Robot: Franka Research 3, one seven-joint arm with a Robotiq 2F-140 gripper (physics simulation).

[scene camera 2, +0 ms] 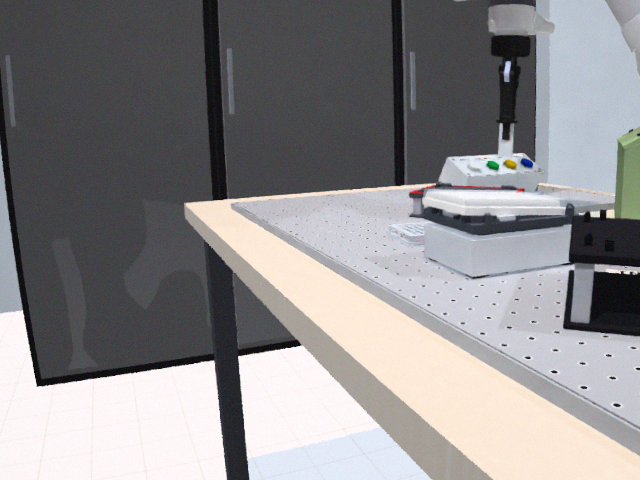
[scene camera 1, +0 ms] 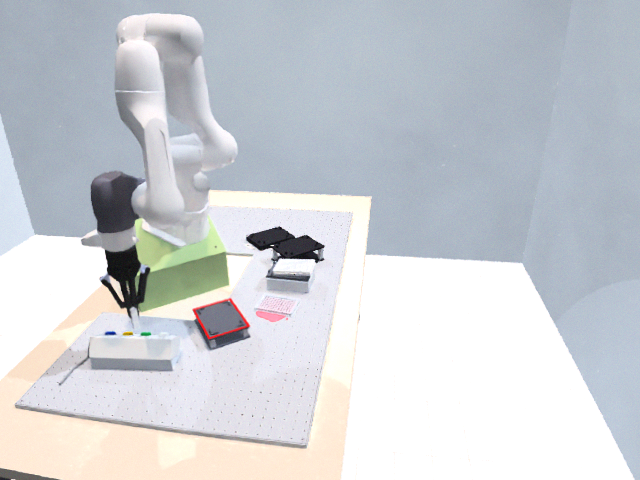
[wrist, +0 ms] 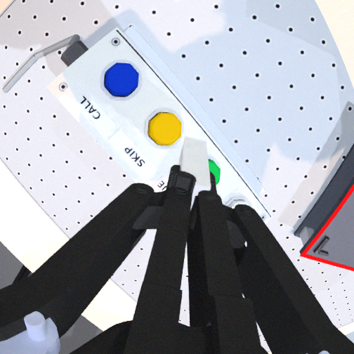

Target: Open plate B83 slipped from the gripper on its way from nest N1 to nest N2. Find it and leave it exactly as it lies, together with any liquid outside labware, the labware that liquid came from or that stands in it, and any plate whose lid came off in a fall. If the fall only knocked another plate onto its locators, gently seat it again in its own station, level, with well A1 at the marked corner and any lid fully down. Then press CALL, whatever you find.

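Note:
My gripper [scene camera 1: 135,325] [scene camera 2: 505,150] [wrist: 190,155] is shut and empty, pointing down at the button box [scene camera 1: 131,351] [scene camera 2: 460,170] [wrist: 107,112]. In the wrist view its tips overlap the panel between the yellow and green buttons; the height gap is hard to tell. The blue button [scene camera 1: 110,333] [scene camera 2: 526,162] [wrist: 121,79], beside the word CALL, is to one side of the tips. An open plate [scene camera 1: 277,304] [scene camera 2: 405,231] with pink wells lies on the perforated board beside a pink puddle [scene camera 1: 270,315]. A white lidded plate [scene camera 1: 293,266] [scene camera 2: 491,200] sits tilted on its grey station [scene camera 1: 290,283] [scene camera 2: 496,253].
A red-rimmed dark nest [scene camera 1: 222,319] [wrist: 337,242] stands between the button box and the open plate. Two black nests [scene camera 1: 269,237] [scene camera 1: 298,246] stand beyond the grey station. A bent grey cable [scene camera 1: 73,367] [wrist: 35,56] leaves the box's end. The green robot base [scene camera 1: 186,268] stands behind.

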